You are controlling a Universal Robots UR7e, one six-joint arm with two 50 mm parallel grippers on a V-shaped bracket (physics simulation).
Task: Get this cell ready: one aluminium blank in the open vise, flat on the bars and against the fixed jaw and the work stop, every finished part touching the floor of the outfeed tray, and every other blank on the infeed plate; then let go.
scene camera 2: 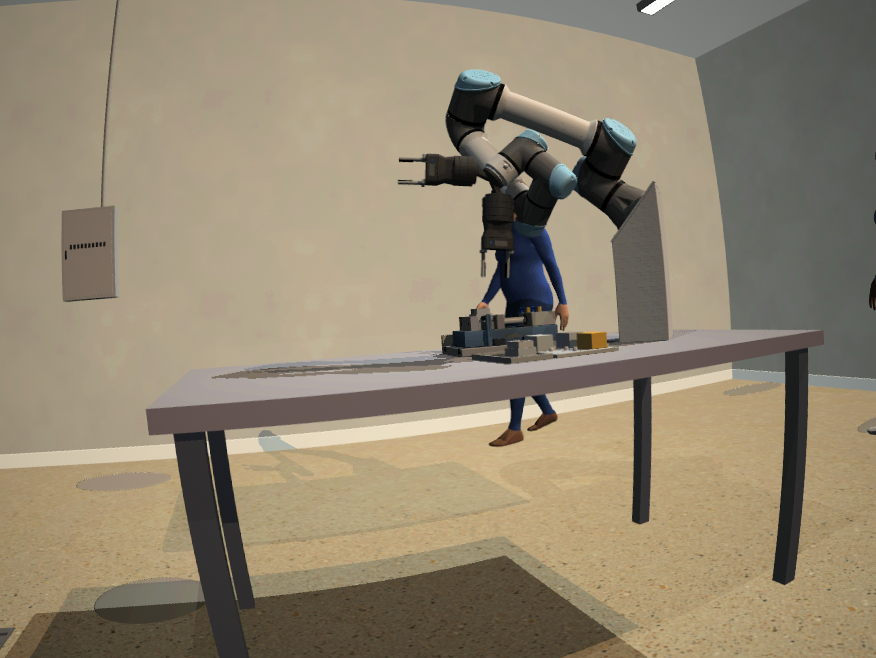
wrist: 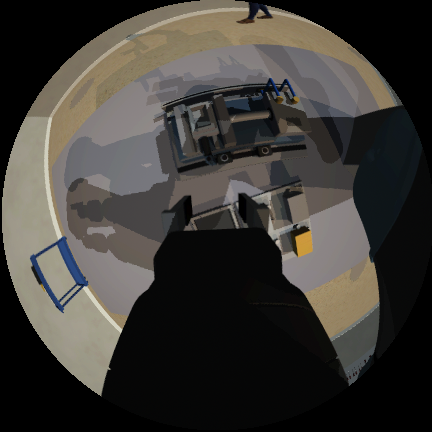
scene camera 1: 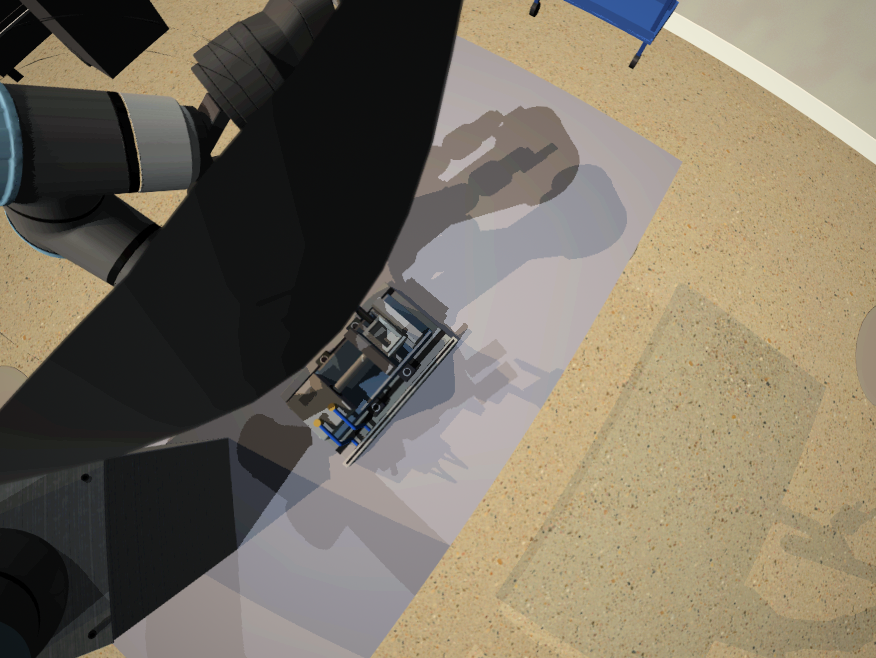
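Pixels of known places: end effector, tool point: [scene camera 2: 495, 270] [wrist: 214, 207]; arm's base, origin of the base link: [scene camera 2: 638, 215].
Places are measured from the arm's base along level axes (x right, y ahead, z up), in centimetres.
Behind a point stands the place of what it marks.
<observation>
The downward gripper [scene camera 2: 495, 263] @(z -15.3, x 8.4, y 48.6 cm) [wrist: 215, 207] @(z -15.3, x 8.4, y 48.6 cm) is open and empty. It hangs high above the outfeed tray [wrist: 215, 220] @(z -35.1, x 2.9, y 53.7 cm); the arm hides it in scene camera 1. The vise [scene camera 1: 361, 368] @(z -27.7, x 19.7, y 38.1 cm) [scene camera 2: 520, 336] @(z -32.1, x 13.0, y 38.4 cm) [wrist: 247, 135] @(z -29.8, x 15.4, y 38.8 cm) stands behind it in the wrist view. A grey part with a square pocket [scene camera 1: 388, 335] @(z -25.6, x 22.0, y 44.9 cm) [wrist: 202, 119] @(z -25.7, x 21.0, y 44.6 cm) sits at the fixed-jaw end, beside the moving jaw [wrist: 224, 122]; its seating is unclear. A grey block [wrist: 299, 206] @(z -31.3, x -2.5, y 35.4 cm) and an orange block [scene camera 2: 592, 339] @(z -32.7, x -14.3, y 40.0 cm) [wrist: 303, 243] @(z -31.3, x -11.5, y 37.6 cm) are on the infeed plate [wrist: 265, 196] @(z -34.9, x 2.3, y 41.0 cm). A stepped grey piece [scene camera 2: 520, 347] @(z -32.8, x -10.6, y 58.1 cm) shows low in front. Fingers hide part of the tray.
The second gripper [scene camera 2: 400, 171] points sideways, open and empty. The grey pedestal [scene camera 2: 643, 283] @(z -20.3, x -7.6, y 10.6 cm) stands at the table's right. Two blue handles with yellow ends [scene camera 1: 332, 421] @(z -26.2, x 19.4, y 28.3 cm) [wrist: 282, 90] stick up from the vise's far end. The arm covers much of scene camera 1. A person [scene camera 2: 529, 276] stands behind the table [scene camera 2: 354, 400] @(z -37.0, x -22.0, y 100.2 cm).
</observation>
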